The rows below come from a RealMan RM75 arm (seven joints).
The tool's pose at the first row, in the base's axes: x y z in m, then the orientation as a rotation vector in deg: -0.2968, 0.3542, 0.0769, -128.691, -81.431, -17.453
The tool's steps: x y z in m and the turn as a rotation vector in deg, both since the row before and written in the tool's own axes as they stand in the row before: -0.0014, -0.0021, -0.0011, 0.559, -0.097, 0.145; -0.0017, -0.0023, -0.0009, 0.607, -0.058, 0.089; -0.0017, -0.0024, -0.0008, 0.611, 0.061, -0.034; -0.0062, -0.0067, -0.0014, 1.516, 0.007, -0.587; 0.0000, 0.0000, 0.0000, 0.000, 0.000, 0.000; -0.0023, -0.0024, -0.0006, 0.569, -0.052, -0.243; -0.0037, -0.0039, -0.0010, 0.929, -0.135, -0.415; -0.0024, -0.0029, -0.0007, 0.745, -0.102, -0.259; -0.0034, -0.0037, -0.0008, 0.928, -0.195, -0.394
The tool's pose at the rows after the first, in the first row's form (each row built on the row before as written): -0.2992, 0.3533, 0.0778, -128.382, -81.226, -16.868; -0.3019, 0.3523, 0.0785, -127.979, -81.058, -16.309; -0.3047, 0.3514, 0.0792, -127.440, -80.968, -15.918; -0.3133, 0.3481, 0.0798, -125.838, -81.388, -14.969; -0.3133, 0.3481, 0.0798, -125.838, -81.388, -14.969; -0.3164, 0.3467, 0.0801, -125.244, -81.596, -14.565; -0.3214, 0.3445, 0.0806, -124.281, -81.977, -13.861; -0.3249, 0.3431, 0.0811, -123.554, -82.192, -13.278; -0.3295, 0.3410, 0.0816, -122.625, -82.570, -12.510
